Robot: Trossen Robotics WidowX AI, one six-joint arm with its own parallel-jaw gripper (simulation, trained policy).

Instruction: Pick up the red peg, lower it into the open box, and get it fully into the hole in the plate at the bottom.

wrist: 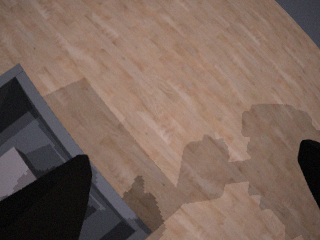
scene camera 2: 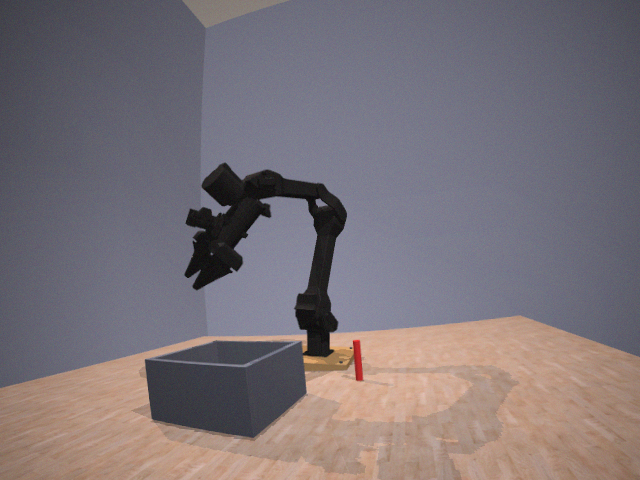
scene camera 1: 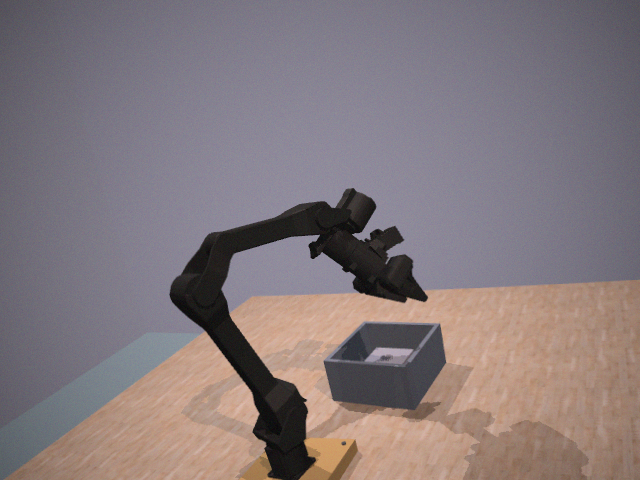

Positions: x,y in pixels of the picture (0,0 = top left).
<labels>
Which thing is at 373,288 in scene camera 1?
The gripper.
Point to a grey box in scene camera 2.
At 233,387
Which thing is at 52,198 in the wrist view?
The gripper.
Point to a grey box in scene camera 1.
351,379
</labels>
